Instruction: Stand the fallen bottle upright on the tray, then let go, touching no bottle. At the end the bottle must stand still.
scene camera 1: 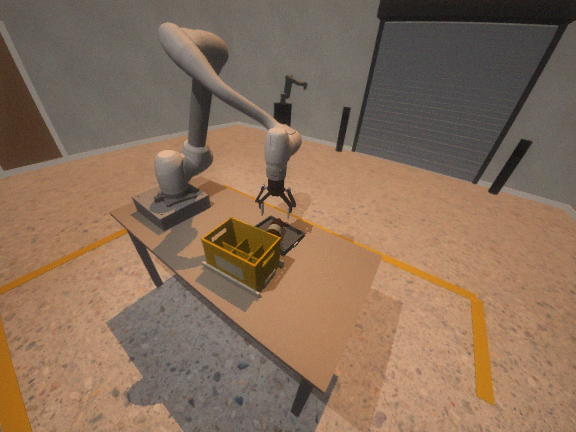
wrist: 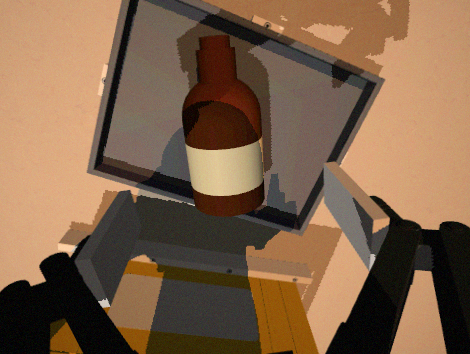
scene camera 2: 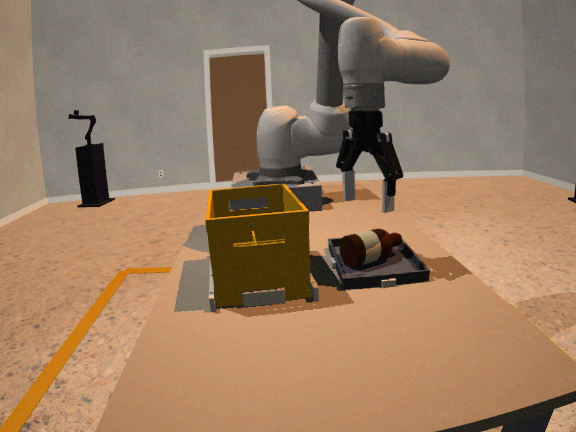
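Note:
The fallen brown bottle with a cream label lies on its side in the dark shallow tray. Its base is at the tray wall nearest the crate and overlaps that wall in the wrist view. Its neck points toward the opposite wall. My gripper is wide open and empty, pointing down. It hangs above the bottle, with a visible gap between fingertips and bottle in scene camera 2. In the wrist view the bottle shows between the two fingers' lines.
A yellow crate with dividers stands close beside the tray, on the side of the bottle's base, with low light rails along its foot. Its walls rise well above the tray. The robot base stands at the far end of the table.

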